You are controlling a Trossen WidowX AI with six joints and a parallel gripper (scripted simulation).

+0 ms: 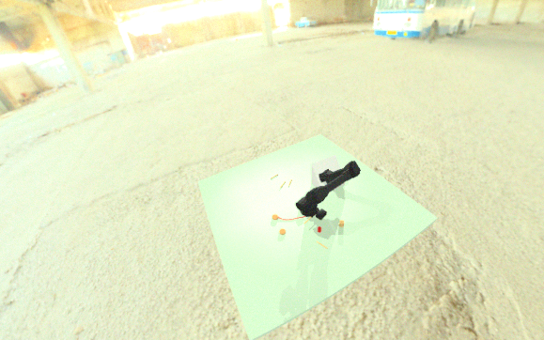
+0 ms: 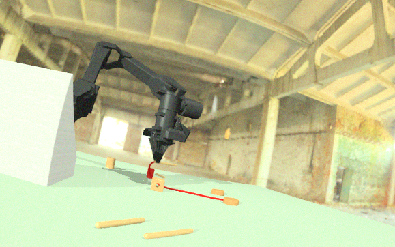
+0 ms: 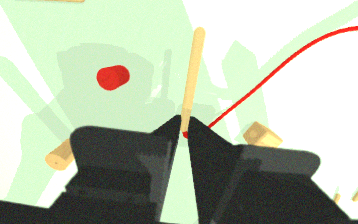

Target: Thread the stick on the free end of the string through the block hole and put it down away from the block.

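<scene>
My gripper tip is 10 mm to the right of the thin wooden stick and 10 mm short of it. From my gripper tip the other things lie so: wooden cylinder 160 mm behind, 100 mm to the left, 40 mm below; red cylinder 80 mm to the left, 40 mm below, 20 mm behind; wooden block 120 mm to the right, 40 mm below, 20 mm ahead.
</scene>
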